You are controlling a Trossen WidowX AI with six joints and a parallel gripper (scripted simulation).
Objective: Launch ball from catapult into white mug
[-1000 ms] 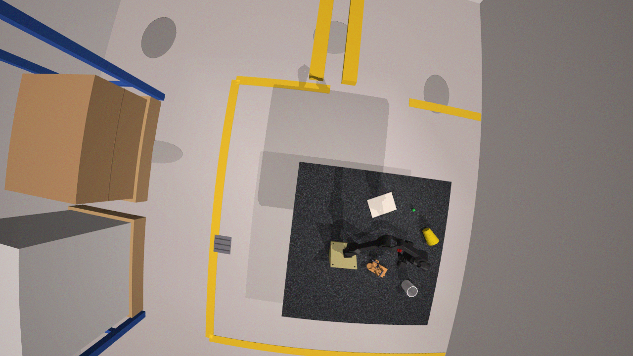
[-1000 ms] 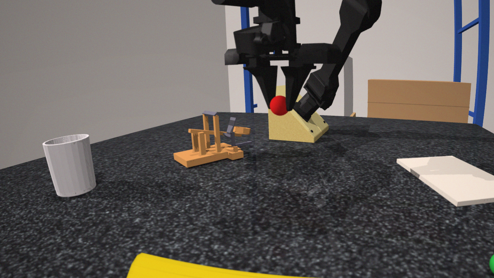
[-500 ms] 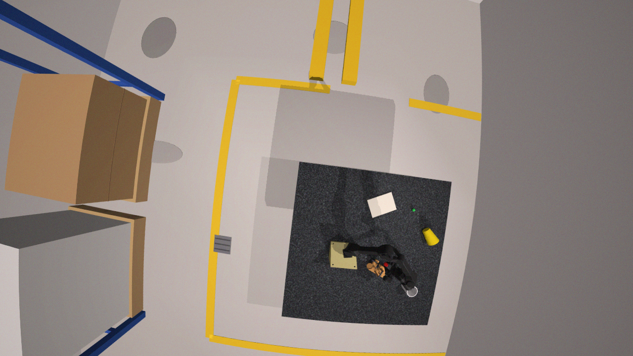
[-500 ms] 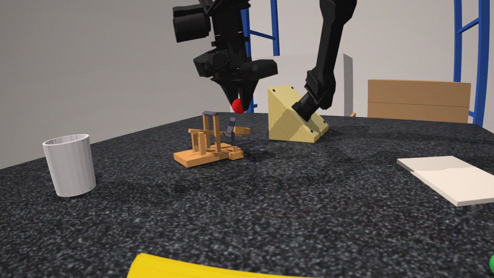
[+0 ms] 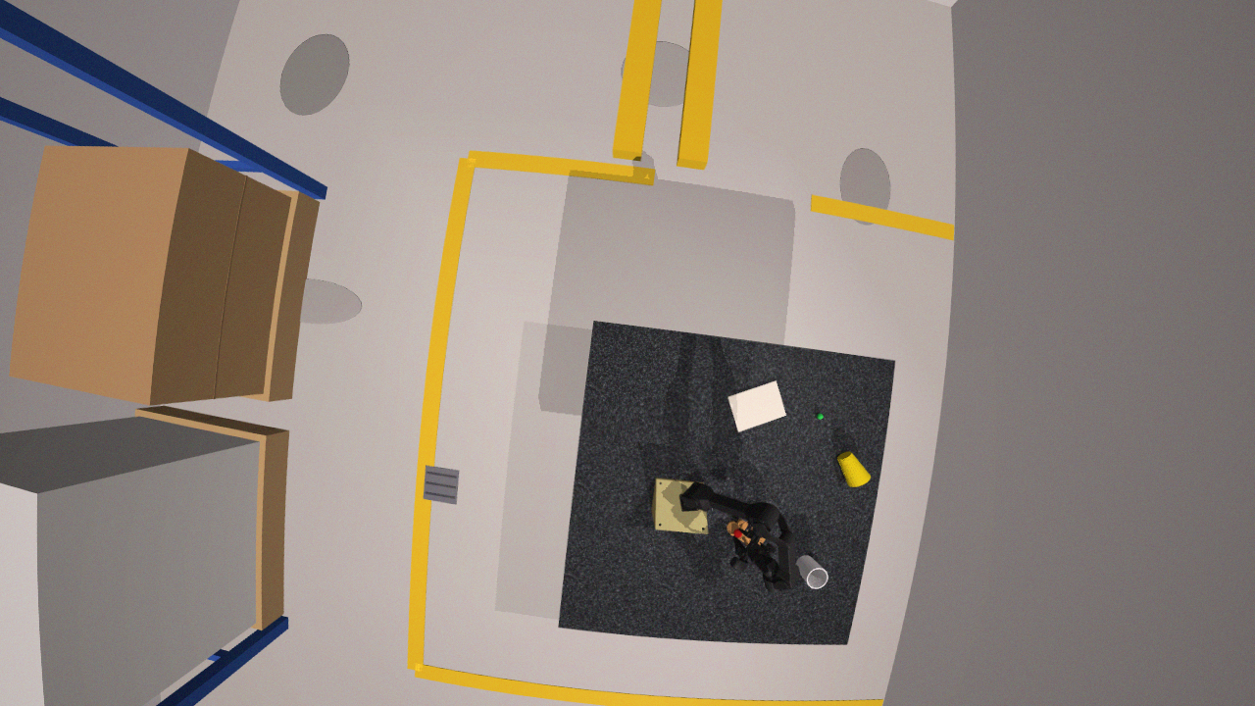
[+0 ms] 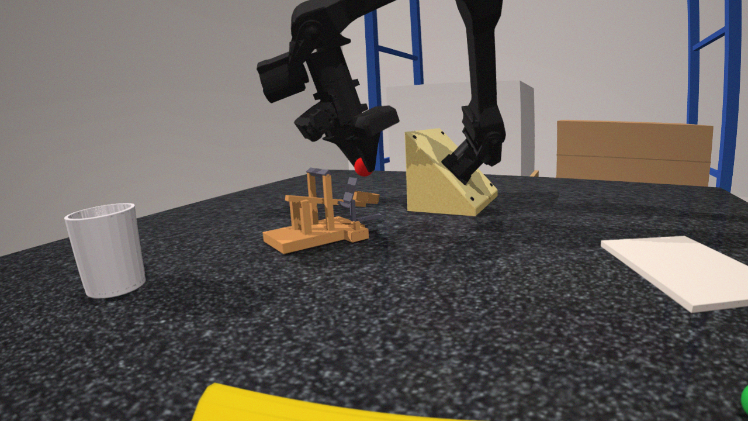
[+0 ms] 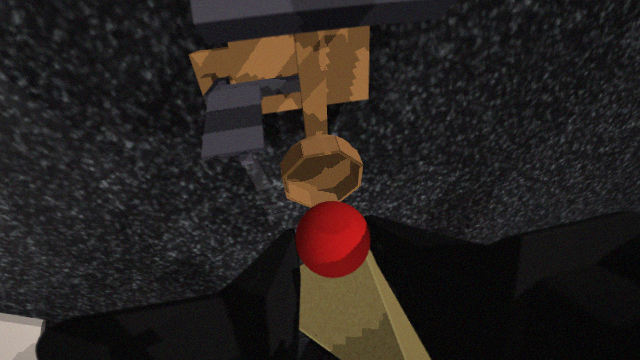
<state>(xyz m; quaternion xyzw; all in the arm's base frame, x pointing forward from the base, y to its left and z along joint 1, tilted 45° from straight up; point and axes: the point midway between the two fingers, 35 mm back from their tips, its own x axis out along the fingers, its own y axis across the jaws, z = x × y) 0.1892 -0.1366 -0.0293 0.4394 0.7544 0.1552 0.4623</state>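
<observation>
Right now my gripper tip is 6 cm short of the catapult, 2 cm to the left of it and 4 cm above it. Also, from my gripper tip: white flat slab 10 cm ahead, 47 cm to the left, 9 cm below; then white mug 35 cm ahead, 21 cm to the right, 7 cm below; then red ball 1 cm above.
</observation>
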